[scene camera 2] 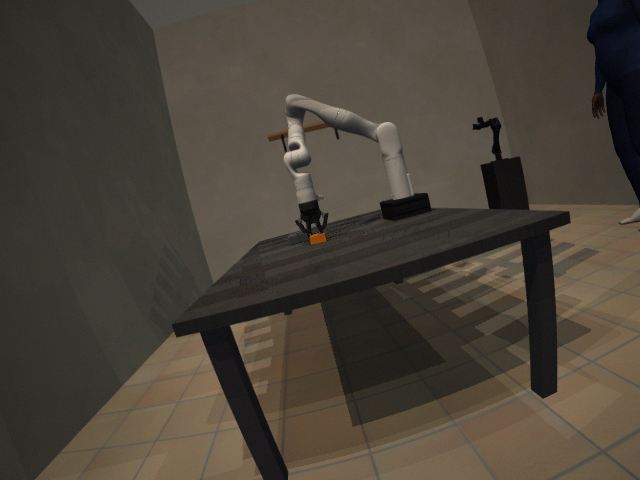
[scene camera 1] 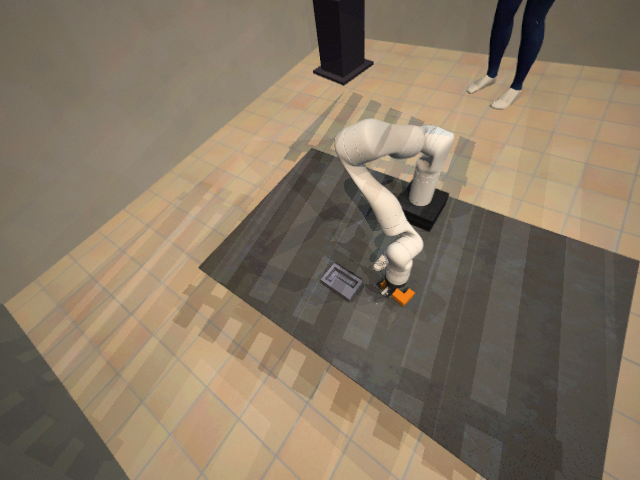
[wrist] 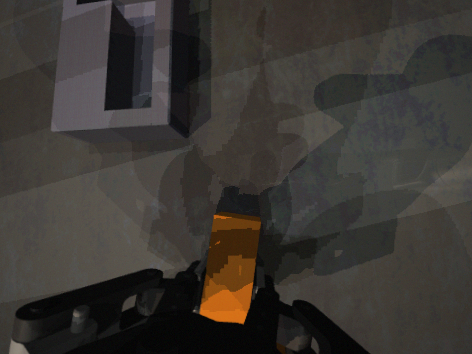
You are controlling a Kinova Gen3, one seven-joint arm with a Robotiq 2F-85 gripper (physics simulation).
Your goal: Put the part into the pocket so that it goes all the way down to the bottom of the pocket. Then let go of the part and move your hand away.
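Frame: origin at the arm's base, x ahead, y down, z left, level; centimetres.
Seen in the pictures: gripper, fingertip midpoint: (scene camera 1: 391,292) (wrist: 232,273); arm's base, origin of the base link: (scene camera 2: 402,197) (scene camera 1: 420,197).
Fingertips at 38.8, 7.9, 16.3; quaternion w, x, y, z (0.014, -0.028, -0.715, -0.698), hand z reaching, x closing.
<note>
Offsets run from my fingertips to a thing's top centre, as dx, dy, dz. Level surfaces: height alone.
The orange L-shaped part @(-1.5, -3.0, +1.0) (scene camera 1: 403,296) (scene camera 2: 317,238) (wrist: 229,260) is at the table top, beside the pocket block. My gripper (scene camera 1: 390,289) (scene camera 2: 313,233) (wrist: 232,273) points down and is shut on one arm of the part, with a finger on each side of it in the wrist view. The other arm of the part is mostly hidden by the gripper in the wrist view. I cannot tell whether the part touches the table. The grey block @(+10.2, -3.6, -16.5) (scene camera 1: 344,289) (scene camera 2: 296,238) (wrist: 82,87) with the L-shaped pocket lies flat a short way off. Its pocket holds no part.
The dark table @(dy +0.0) (scene camera 1: 522,310) (scene camera 2: 392,255) carries the arm's black base (scene camera 1: 433,219) (scene camera 2: 405,207). A black pedestal (scene camera 1: 341,38) (scene camera 2: 504,183) and a standing person (scene camera 1: 533,41) (scene camera 2: 622,98) are beyond the table.
</note>
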